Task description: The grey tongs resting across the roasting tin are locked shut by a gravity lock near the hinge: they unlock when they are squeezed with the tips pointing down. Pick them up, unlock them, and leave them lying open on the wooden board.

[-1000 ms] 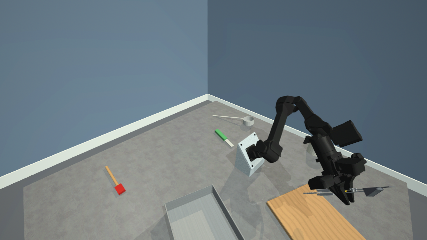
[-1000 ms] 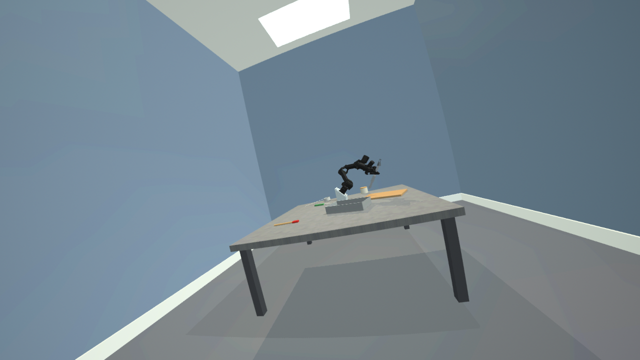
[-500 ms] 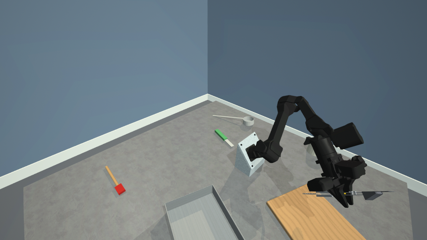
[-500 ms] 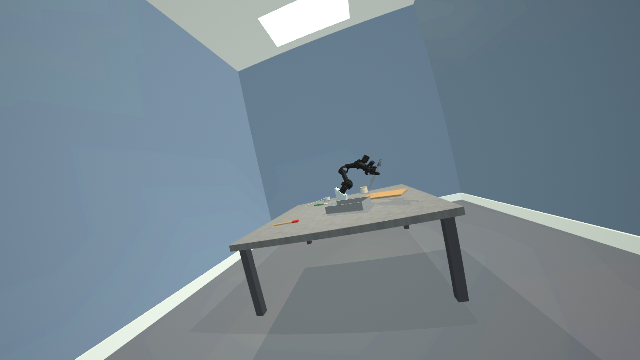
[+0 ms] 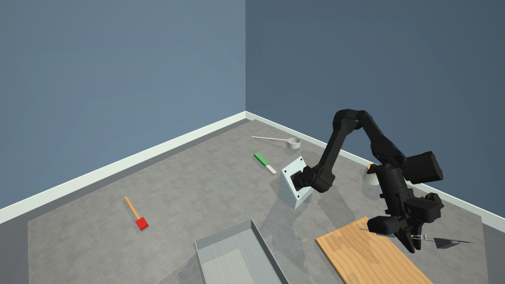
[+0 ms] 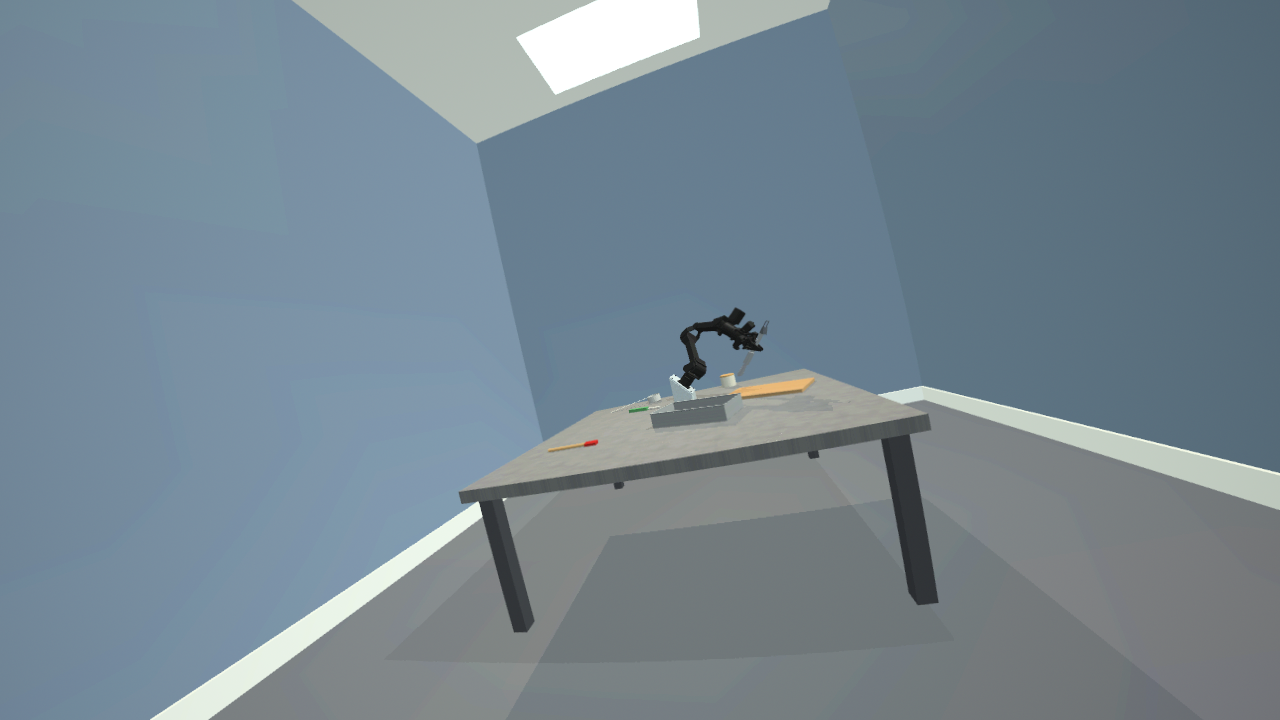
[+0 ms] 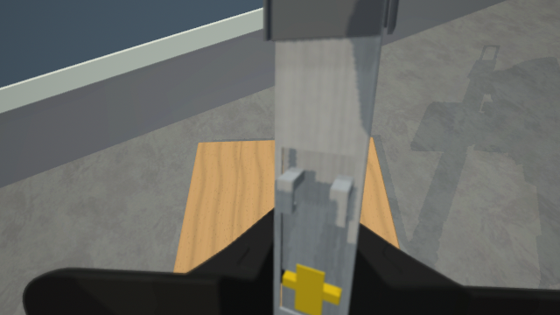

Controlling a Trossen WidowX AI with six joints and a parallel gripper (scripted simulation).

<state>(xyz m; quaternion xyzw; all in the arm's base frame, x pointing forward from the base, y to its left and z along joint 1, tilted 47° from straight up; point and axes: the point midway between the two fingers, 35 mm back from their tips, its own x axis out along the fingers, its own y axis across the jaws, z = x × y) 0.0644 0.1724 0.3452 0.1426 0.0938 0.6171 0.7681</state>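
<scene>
Now: gripper tip 3 cm to the left of the yellow lock piece, 2 cm below it and 1 cm past it. From my gripper tip the other things lie so: wooden lid (44 cm behind, 22 cm to the right, 15 cm below); roasting tin (30 cm ahead, 28 cm to the right, 16 cm below); wooden board (18 cm below, 2 cm behind, 1 cm to the right).
</scene>
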